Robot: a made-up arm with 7 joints. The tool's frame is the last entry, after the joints. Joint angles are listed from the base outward.
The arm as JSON. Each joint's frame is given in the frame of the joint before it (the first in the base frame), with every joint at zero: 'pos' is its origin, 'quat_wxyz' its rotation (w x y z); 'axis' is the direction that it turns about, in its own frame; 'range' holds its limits. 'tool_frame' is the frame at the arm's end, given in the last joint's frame.
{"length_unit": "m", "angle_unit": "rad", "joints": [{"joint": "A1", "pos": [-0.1, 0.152, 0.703], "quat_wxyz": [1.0, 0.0, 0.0, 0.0], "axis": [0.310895, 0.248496, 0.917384], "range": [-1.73, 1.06]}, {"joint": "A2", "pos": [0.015, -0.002, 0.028], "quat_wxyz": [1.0, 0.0, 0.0, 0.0], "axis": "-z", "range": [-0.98, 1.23]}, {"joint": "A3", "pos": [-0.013, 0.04, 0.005], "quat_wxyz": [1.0, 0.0, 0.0, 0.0], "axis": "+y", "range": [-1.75, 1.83]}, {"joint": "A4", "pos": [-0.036, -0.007, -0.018], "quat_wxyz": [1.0, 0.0, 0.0, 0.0], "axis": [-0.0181, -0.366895, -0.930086], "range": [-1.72, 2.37]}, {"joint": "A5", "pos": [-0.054, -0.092, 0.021], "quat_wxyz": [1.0, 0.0, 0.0, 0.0], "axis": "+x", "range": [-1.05, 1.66]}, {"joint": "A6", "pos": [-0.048, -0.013, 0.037], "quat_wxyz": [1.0, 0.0, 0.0, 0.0], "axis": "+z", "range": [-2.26, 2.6]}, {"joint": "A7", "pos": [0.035, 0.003, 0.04], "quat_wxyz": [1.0, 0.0, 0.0, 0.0], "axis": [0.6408, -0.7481, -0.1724], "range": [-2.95, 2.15]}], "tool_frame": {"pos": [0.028, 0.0, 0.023], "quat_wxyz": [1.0, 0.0, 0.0, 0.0]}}
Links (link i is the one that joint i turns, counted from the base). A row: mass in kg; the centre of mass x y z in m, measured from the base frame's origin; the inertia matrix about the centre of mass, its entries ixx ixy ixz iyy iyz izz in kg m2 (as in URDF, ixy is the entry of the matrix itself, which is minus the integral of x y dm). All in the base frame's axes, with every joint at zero. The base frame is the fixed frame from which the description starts. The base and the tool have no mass.
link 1: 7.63; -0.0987 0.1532 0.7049; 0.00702 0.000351 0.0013 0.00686 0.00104 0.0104
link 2: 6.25; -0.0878 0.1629 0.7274; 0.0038 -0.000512 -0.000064 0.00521 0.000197 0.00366
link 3: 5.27; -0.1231 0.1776 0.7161; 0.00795 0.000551 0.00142 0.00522 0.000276 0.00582
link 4: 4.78; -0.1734 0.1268 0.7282; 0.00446 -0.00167 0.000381 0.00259 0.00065 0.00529
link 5: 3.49; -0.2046 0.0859 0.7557; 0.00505 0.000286 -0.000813 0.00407 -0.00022 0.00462
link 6: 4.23; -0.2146 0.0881 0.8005; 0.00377 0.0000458 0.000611 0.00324 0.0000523 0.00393
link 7: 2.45; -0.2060 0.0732 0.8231; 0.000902 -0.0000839 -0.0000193 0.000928 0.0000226 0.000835
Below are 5 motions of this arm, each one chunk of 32 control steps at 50 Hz.
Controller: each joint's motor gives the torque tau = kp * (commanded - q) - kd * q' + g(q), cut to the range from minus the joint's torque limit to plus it. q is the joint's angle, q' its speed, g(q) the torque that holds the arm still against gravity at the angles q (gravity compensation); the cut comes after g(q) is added. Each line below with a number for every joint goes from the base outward.
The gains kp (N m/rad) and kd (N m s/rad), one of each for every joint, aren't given. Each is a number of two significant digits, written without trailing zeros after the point. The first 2 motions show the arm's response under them.
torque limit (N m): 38 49 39 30 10 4.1 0.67
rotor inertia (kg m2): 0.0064 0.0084 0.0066 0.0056 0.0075 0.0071 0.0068
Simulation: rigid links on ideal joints. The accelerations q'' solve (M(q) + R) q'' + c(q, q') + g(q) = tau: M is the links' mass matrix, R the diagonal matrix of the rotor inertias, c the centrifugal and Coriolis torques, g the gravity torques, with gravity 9.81 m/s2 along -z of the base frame. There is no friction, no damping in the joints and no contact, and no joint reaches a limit. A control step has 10 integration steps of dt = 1/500 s. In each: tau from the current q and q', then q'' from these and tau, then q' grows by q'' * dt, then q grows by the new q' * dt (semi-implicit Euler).
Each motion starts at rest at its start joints. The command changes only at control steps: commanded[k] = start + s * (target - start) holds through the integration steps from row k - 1 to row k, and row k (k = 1, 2, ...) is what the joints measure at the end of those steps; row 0 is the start. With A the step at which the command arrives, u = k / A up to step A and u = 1 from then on. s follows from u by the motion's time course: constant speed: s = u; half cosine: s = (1 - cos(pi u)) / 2; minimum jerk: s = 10 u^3 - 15 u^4 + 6 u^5; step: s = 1 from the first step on.
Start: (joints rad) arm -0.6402 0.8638 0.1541 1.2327 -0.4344 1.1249 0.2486
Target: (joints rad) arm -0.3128 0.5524 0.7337 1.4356 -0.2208 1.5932 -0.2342
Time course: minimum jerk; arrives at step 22
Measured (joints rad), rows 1 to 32:
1: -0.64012 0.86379 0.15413 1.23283 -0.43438 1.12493 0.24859
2: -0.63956 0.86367 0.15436 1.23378 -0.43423 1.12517 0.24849
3: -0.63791 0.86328 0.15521 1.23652 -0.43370 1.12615 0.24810
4: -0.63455 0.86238 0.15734 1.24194 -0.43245 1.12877 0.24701
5: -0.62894 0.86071 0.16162 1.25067 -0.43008 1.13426 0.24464
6: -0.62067 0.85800 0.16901 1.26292 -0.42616 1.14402 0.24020
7: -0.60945 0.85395 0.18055 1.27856 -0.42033 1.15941 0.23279
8: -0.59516 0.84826 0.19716 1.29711 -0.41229 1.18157 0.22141
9: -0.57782 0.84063 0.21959 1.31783 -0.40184 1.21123 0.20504
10: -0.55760 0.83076 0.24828 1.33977 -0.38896 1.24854 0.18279
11: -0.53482 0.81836 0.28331 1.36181 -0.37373 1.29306 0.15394
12: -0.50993 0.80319 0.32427 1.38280 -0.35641 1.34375 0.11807
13: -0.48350 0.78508 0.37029 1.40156 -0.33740 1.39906 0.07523
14: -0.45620 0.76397 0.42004 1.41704 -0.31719 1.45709 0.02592
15: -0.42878 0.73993 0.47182 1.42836 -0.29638 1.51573 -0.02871
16: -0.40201 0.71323 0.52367 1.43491 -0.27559 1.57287 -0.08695
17: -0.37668 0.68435 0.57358 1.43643 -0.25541 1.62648 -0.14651
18: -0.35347 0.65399 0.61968 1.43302 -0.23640 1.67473 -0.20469
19: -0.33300 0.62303 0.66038 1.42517 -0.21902 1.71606 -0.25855
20: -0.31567 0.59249 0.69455 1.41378 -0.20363 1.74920 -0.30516
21: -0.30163 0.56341 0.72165 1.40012 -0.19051 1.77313 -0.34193
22: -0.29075 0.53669 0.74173 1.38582 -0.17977 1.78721 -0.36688
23: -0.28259 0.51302 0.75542 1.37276 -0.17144 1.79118 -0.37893
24: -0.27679 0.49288 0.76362 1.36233 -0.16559 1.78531 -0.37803
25: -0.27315 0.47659 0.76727 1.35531 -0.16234 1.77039 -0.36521
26: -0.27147 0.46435 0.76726 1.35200 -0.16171 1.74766 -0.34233
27: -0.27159 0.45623 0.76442 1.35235 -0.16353 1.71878 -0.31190
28: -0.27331 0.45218 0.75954 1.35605 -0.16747 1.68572 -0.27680
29: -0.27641 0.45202 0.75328 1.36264 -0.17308 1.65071 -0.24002
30: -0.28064 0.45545 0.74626 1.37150 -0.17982 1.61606 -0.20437
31: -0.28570 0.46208 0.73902 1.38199 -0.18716 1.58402 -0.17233
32: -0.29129 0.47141 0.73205 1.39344 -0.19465 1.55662 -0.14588
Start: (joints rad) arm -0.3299 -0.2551 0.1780 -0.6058 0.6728 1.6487 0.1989
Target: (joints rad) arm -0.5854 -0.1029 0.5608 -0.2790 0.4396 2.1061 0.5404
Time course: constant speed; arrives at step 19
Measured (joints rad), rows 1 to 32:
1: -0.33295 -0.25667 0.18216 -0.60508 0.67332 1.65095 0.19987
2: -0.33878 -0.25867 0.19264 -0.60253 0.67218 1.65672 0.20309
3: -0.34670 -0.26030 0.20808 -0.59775 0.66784 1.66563 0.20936
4: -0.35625 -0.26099 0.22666 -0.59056 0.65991 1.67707 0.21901
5: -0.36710 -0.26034 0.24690 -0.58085 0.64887 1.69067 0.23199
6: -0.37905 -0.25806 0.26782 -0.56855 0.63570 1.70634 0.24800
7: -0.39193 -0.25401 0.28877 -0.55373 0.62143 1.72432 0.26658
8: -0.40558 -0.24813 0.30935 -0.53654 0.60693 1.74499 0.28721
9: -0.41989 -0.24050 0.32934 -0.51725 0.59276 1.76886 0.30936
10: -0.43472 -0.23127 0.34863 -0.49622 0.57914 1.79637 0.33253
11: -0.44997 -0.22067 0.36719 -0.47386 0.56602 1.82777 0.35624
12: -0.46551 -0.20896 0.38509 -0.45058 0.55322 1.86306 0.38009
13: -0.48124 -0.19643 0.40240 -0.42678 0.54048 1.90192 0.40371
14: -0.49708 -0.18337 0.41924 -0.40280 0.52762 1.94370 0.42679
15: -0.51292 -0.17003 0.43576 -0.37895 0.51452 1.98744 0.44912
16: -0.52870 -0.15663 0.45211 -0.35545 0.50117 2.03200 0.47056
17: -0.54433 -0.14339 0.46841 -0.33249 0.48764 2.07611 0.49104
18: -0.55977 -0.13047 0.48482 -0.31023 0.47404 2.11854 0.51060
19: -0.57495 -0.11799 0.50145 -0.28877 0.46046 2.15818 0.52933
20: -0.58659 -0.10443 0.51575 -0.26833 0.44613 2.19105 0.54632
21: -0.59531 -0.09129 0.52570 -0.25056 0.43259 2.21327 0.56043
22: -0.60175 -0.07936 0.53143 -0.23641 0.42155 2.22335 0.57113
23: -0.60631 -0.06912 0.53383 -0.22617 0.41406 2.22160 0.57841
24: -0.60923 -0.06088 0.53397 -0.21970 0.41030 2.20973 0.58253
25: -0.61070 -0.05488 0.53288 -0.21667 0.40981 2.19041 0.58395
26: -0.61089 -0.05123 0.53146 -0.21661 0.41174 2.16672 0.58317
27: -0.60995 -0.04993 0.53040 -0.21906 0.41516 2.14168 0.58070
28: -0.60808 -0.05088 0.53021 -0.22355 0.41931 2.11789 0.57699
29: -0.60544 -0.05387 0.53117 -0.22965 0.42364 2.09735 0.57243
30: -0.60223 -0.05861 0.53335 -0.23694 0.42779 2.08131 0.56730
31: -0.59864 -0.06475 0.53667 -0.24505 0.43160 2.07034 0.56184
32: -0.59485 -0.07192 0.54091 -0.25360 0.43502 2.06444 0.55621
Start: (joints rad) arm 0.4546 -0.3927 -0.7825 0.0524 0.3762 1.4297 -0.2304
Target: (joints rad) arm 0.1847 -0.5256 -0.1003 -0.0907 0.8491 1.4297 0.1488
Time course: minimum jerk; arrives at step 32
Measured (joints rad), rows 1 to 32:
1: 0.45457 -0.39272 -0.78249 0.05240 0.37624 1.42970 -0.23040
2: 0.45433 -0.39282 -0.78242 0.05241 0.37653 1.42971 -0.23035
3: 0.45364 -0.39312 -0.78212 0.05244 0.37752 1.42981 -0.23018
4: 0.45221 -0.39371 -0.78127 0.05251 0.37980 1.43018 -0.22971
5: 0.44979 -0.39465 -0.77945 0.05261 0.38394 1.43107 -0.22868
6: 0.44618 -0.39602 -0.77615 0.05268 0.39040 1.43282 -0.22673
7: 0.44122 -0.39786 -0.77083 0.05262 0.39954 1.43579 -0.22348
8: 0.43481 -0.40021 -0.76292 0.05227 0.41151 1.44030 -0.21852
9: 0.42692 -0.40309 -0.75194 0.05144 0.42636 1.44658 -0.21147
10: 0.41755 -0.40651 -0.73746 0.04995 0.44400 1.45474 -0.20201
11: 0.40676 -0.41047 -0.71913 0.04760 0.46424 1.46472 -0.18995
12: 0.39466 -0.41495 -0.69675 0.04426 0.48683 1.47632 -0.17521
13: 0.38139 -0.41993 -0.67026 0.03982 0.51140 1.48916 -0.15785
14: 0.36711 -0.42537 -0.63974 0.03421 0.53753 1.50270 -0.13808
15: 0.35204 -0.43121 -0.60542 0.02745 0.56472 1.51627 -0.11622
16: 0.33639 -0.43739 -0.56769 0.01957 0.59242 1.52907 -0.09273
17: 0.32040 -0.44383 -0.52707 0.01068 0.62006 1.54023 -0.06814
18: 0.30432 -0.45045 -0.48422 0.00093 0.64706 1.54887 -0.04304
19: 0.28840 -0.45716 -0.43990 -0.00948 0.67289 1.55411 -0.01803
20: 0.27291 -0.46388 -0.39495 -0.02033 0.69711 1.55518 0.00632
21: 0.25810 -0.47053 -0.35025 -0.03137 0.71936 1.55152 0.02949
22: 0.24422 -0.47704 -0.30671 -0.04234 0.73942 1.54279 0.05104
23: 0.23150 -0.48337 -0.26519 -0.05300 0.75717 1.52897 0.07062
24: 0.22013 -0.48948 -0.22651 -0.06312 0.77262 1.51041 0.08802
25: 0.21030 -0.49535 -0.19139 -0.07250 0.78588 1.48781 0.10310
26: 0.20214 -0.50098 -0.16044 -0.08099 0.79711 1.46220 0.11585
27: 0.19570 -0.50637 -0.13408 -0.08850 0.80654 1.43484 0.12631
28: 0.19099 -0.51152 -0.11258 -0.09495 0.81440 1.40717 0.13460
29: 0.18793 -0.51642 -0.09599 -0.10031 0.82094 1.38066 0.14091
30: 0.18636 -0.52106 -0.08416 -0.10460 0.82640 1.35670 0.14543
31: 0.18602 -0.52544 -0.07673 -0.10785 0.83105 1.33651 0.14840
32: 0.18657 -0.52954 -0.07314 -0.11014 0.83520 1.32104 0.15008

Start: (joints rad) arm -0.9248 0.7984 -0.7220 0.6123 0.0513 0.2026 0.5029
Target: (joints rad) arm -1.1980 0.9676 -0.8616 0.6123 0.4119 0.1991 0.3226
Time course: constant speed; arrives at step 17
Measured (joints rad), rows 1 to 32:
1: -0.93023 0.79830 -0.72082 0.60901 0.05734 0.20258 0.50188
2: -0.93945 0.79958 -0.71931 0.60368 0.07128 0.20245 0.49860
3: -0.95087 0.80206 -0.71825 0.59825 0.09113 0.20163 0.49249
4: -0.96368 0.80556 -0.71831 0.59358 0.11435 0.19937 0.48343
5: -0.97747 0.81002 -0.71995 0.58993 0.13879 0.19519 0.47160
6: -0.99205 0.81547 -0.72341 0.58735 0.16308 0.18904 0.45744
7: -1.00731 0.82198 -0.72870 0.58584 0.18658 0.18128 0.44150
8: -1.02318 0.82961 -0.73566 0.58538 0.20919 0.17258 0.42444
9: -1.03958 0.83840 -0.74405 0.58597 0.23105 0.16377 0.40692
10: -1.05642 0.84831 -0.75358 0.58755 0.25237 0.15566 0.38961
11: -1.07362 0.85929 -0.76397 0.59002 0.27332 0.14901 0.37310
12: -1.09111 0.87123 -0.77496 0.59324 0.29400 0.14440 0.35789
13: -1.10879 0.88397 -0.78631 0.59703 0.31442 0.14226 0.34435
14: -1.12660 0.89735 -0.79783 0.60120 0.33459 0.14285 0.33271
15: -1.14445 0.91119 -0.80936 0.60554 0.35452 0.14621 0.32301
16: -1.16227 0.92531 -0.82077 0.60987 0.37422 0.15225 0.31515
17: -1.18002 0.93952 -0.83194 0.61403 0.39375 0.16069 0.30892
18: -1.19221 0.95355 -0.84424 0.62106 0.40700 0.17131 0.30504
19: -1.20039 0.96569 -0.85682 0.62983 0.41271 0.18362 0.30440
20: -1.20615 0.97613 -0.86880 0.63830 0.41333 0.19736 0.30712
21: -1.21028 0.98499 -0.87941 0.64544 0.41130 0.21230 0.31288
22: -1.21316 0.99226 -0.88816 0.65083 0.40836 0.22805 0.32105
23: -1.21497 0.99788 -0.89477 0.65438 0.40559 0.24398 0.33083
24: -1.21583 1.00179 -0.89916 0.65610 0.40349 0.25925 0.34128
25: -1.21584 1.00402 -0.90140 0.65611 0.40222 0.27294 0.35148
26: -1.21511 1.00464 -0.90165 0.65457 0.40176 0.28413 0.36057
27: -1.21376 1.00381 -0.90013 0.65168 0.40196 0.29202 0.36780
28: -1.21194 1.00171 -0.89708 0.64768 0.40266 0.29604 0.37261
29: -1.20977 0.99858 -0.89282 0.64283 0.40371 0.29585 0.37463
30: -1.20737 0.99466 -0.88764 0.63738 0.40497 0.29143 0.37372
31: -1.20487 0.99017 -0.88187 0.63160 0.40631 0.28303 0.36995
32: -1.20238 0.98533 -0.87582 0.62570 0.40766 0.27116 0.36361

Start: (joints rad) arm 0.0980 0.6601 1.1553 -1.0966 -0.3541 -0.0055 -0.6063
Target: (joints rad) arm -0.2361 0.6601 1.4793 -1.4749 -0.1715 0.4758 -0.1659
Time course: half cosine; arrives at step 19
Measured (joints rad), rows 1 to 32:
1: 0.09711 0.65963 1.15563 -1.09694 -0.35416 -0.00522 -0.60624
2: 0.09378 0.65827 1.15693 -1.09851 -0.35430 -0.00368 -0.60586
3: 0.08702 0.65631 1.15983 -1.10235 -0.35420 0.00073 -0.60468
4: 0.07635 0.65426 1.16494 -1.10934 -0.35317 0.00985 -0.60197
5: 0.06174 0.65256 1.17276 -1.12011 -0.35038 0.02532 -0.59683
6: 0.04345 0.65150 1.18368 -1.13496 -0.34504 0.04821 -0.58826
7: 0.02201 0.65117 1.19787 -1.15397 -0.33665 0.07881 -0.57530
8: -0.00196 0.65152 1.21530 -1.17694 -0.32505 0.11664 -0.55715
9: -0.02772 0.65242 1.23576 -1.20346 -0.31046 0.16046 -0.53322
10: -0.05451 0.65371 1.25880 -1.23292 -0.29334 0.20849 -0.50323
11: -0.08160 0.65527 1.28385 -1.26453 -0.27437 0.25859 -0.46727
12: -0.10825 0.65700 1.31024 -1.29737 -0.25429 0.30849 -0.42581
13: -0.13377 0.65885 1.33723 -1.33046 -0.23387 0.35598 -0.37969
14: -0.15749 0.66081 1.36408 -1.36281 -0.21387 0.39903 -0.33013
15: -0.17877 0.66285 1.39005 -1.39345 -0.19498 0.43592 -0.27864
16: -0.19705 0.66490 1.41442 -1.42149 -0.17785 0.46526 -0.22700
17: -0.21181 0.66689 1.43650 -1.44614 -0.16305 0.48606 -0.17714
18: -0.22263 0.66872 1.45563 -1.46670 -0.15105 0.49770 -0.13107
19: -0.22921 0.67029 1.47124 -1.48259 -0.14221 0.49993 -0.09076
20: -0.23229 0.67107 1.48304 -1.49362 -0.13677 0.49308 -0.05799
21: -0.23342 0.67067 1.49112 -1.50018 -0.13475 0.47846 -0.03415
22: -0.23370 0.66936 1.49582 -1.50292 -0.13584 0.45836 -0.02000
23: -0.23374 0.66760 1.49767 -1.50258 -0.13940 0.43572 -0.01568
24: -0.23384 0.66577 1.49733 -1.49993 -0.14457 0.41363 -0.02062
25: -0.23409 0.66410 1.49545 -1.49573 -0.15049 0.39491 -0.03371
26: -0.23447 0.66270 1.49263 -1.49072 -0.15643 0.38172 -0.05333
27: -0.23492 0.66162 1.48942 -1.48555 -0.16187 0.37541 -0.07760
28: -0.23537 0.66083 1.48622 -1.48072 -0.16653 0.37644 -0.10447
29: -0.23578 0.66028 1.48332 -1.47663 -0.17031 0.38446 -0.13199
30: -0.23610 0.65992 1.48086 -1.47348 -0.17325 0.39847 -0.15838
31: -0.23633 0.65970 1.47893 -1.47133 -0.17541 0.41700 -0.18215
32: -0.23646 0.65958 1.47751 -1.47009 -0.17690 0.43831 -0.20219

